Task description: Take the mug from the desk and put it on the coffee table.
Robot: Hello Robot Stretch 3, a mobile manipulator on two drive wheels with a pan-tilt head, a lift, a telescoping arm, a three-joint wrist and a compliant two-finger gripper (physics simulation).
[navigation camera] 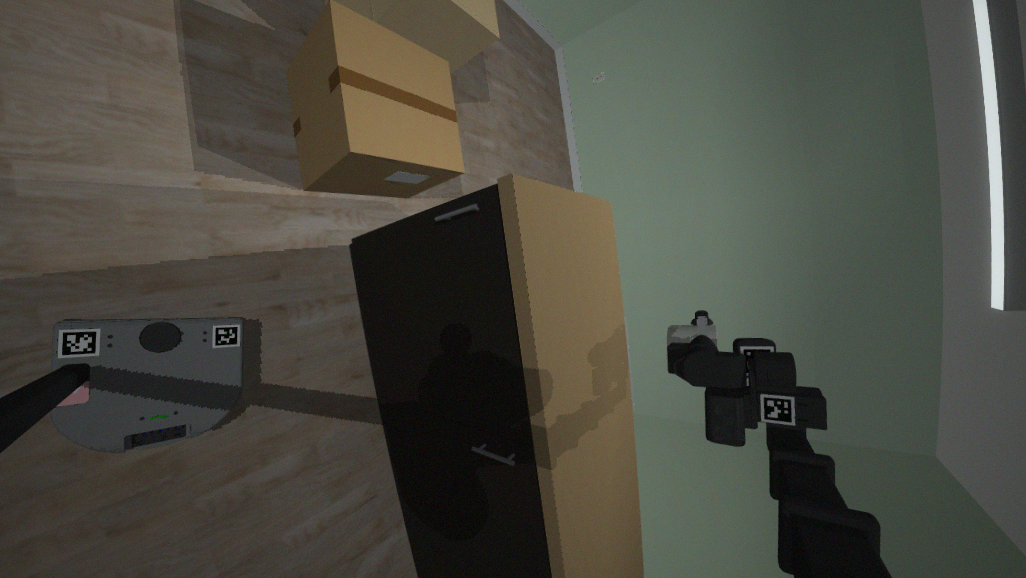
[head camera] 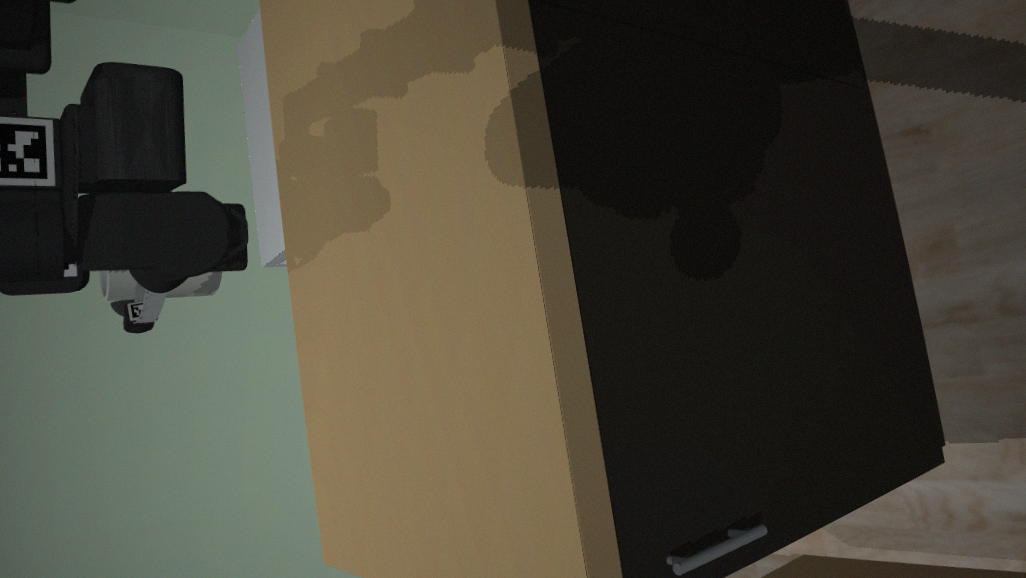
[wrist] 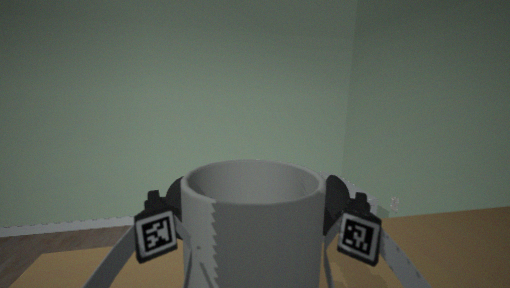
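Pixels of known places: robot's base, origin of its link: [navigation camera: 161, 335].
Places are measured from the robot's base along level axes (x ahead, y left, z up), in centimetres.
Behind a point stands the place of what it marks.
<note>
The mug [head camera: 197, 284] @[x 0.7, y -65.3, z 115.4 cm] [navigation camera: 682, 334] @[x 0.1, y -64.9, z 116.3 cm] [wrist: 255, 245] is light grey and upright, with its open rim facing up in the wrist view. My gripper [head camera: 152, 295] [navigation camera: 692, 336] @[x -3.0, y -71.6, z 119.3 cm] [wrist: 262, 195] @[x -3.0, y -71.6, z 119.3 cm] is shut on it, with one finger pad against each side. In the wrist view the mug is in front of and above a wooden top [head camera: 430, 323] @[x 6.0, y -69.7, z 91.0 cm] [navigation camera: 574, 287] @[x 11.1, y -70.8, z 91.0 cm] [wrist: 460, 245]. In the head view the wrist hides part of the mug and one finger. The wooden top belongs to a black-fronted unit; I cannot tell whether this is the desk or the coffee table.
The unit's black front [head camera: 717, 359] @[x 11.2, y -51.5, z 66.4 cm] [navigation camera: 430, 287] @[x 12.3, y -51.3, z 57.4 cm] has bar handles [head camera: 721, 550] @[x 28.0, y -45.0, z 74.9 cm] [navigation camera: 493, 455] @[x -30.4, y -56.5, z 74.8 cm]. A cardboard box [navigation camera: 398, 132] @[x 64.7, y -50.3, z 40.6 cm] stands on the floor past its end, with another box [navigation camera: 470, 21] @[x 107.5, y -65.2, z 59.1 cm] behind. My base [navigation camera: 208, 373] @[x -9.8, y -9.3, z 16.0 cm] is on the floor facing the front. A green wall [head camera: 157, 430] @[x 55.2, y -283.1, z 81.9 cm] [navigation camera: 753, 179] @[x 99.4, y -274.7, z 146.7 cm] [wrist: 200, 100] rises behind.
</note>
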